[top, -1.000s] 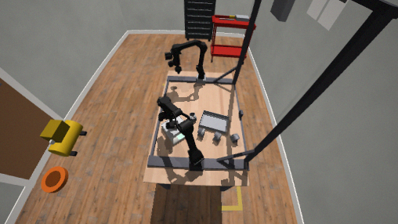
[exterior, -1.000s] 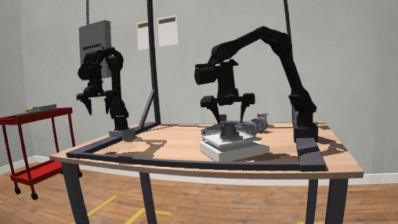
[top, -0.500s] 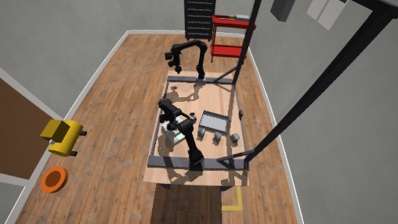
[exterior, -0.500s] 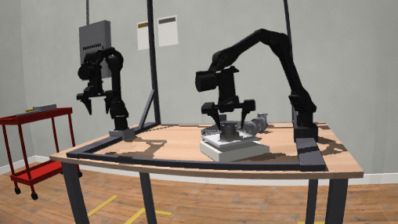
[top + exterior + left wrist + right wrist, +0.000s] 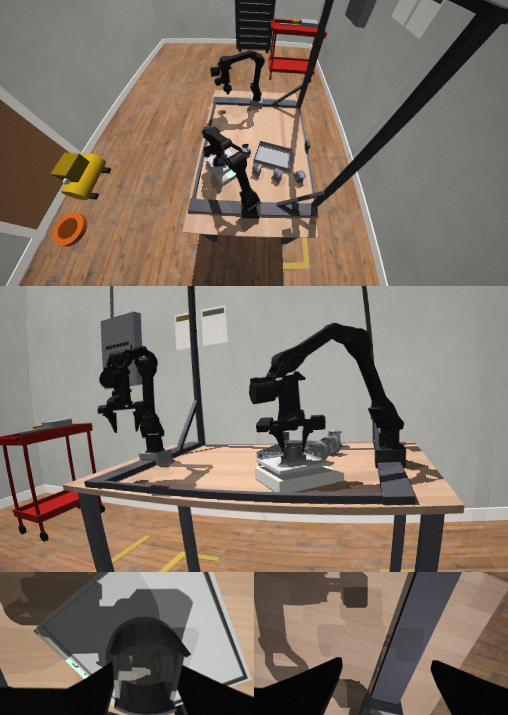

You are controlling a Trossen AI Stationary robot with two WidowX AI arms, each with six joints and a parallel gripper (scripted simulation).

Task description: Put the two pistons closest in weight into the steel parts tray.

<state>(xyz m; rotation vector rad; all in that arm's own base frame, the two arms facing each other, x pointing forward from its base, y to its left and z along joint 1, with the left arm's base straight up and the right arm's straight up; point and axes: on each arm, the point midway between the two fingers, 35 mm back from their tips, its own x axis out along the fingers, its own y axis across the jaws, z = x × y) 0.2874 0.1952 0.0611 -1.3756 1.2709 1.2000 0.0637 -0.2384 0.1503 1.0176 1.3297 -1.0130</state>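
Note:
The scale plate is 1 cm to the right of my left hand and 7 cm below it. From my left hand the other things lie so: steel parts tray 34 cm behind, 9 cm to the right, 11 cm below; white scale 1 cm behind, 8 cm below.

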